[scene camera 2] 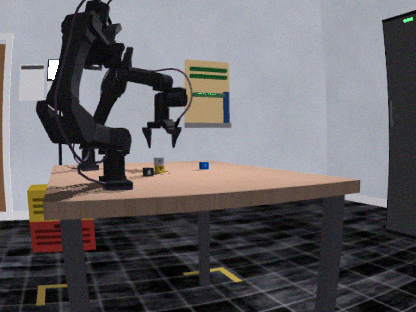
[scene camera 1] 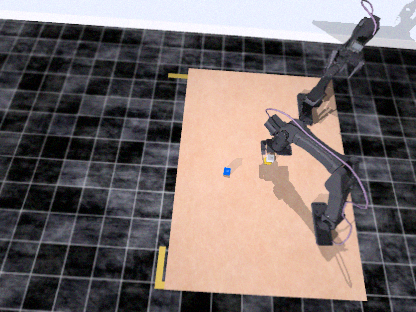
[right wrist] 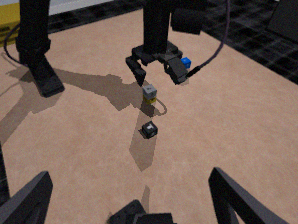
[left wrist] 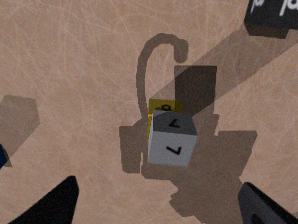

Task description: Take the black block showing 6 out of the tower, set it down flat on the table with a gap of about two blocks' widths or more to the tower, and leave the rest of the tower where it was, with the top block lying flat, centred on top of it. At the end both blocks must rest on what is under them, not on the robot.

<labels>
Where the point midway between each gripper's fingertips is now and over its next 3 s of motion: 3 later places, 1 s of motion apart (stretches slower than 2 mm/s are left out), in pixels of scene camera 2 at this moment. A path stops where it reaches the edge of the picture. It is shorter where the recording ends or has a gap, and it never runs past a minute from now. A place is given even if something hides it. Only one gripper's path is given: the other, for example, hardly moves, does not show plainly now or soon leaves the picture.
My right gripper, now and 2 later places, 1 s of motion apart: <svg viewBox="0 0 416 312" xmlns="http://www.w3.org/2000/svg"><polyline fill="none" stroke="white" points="116,68 146,108 153,142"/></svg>
</labels>
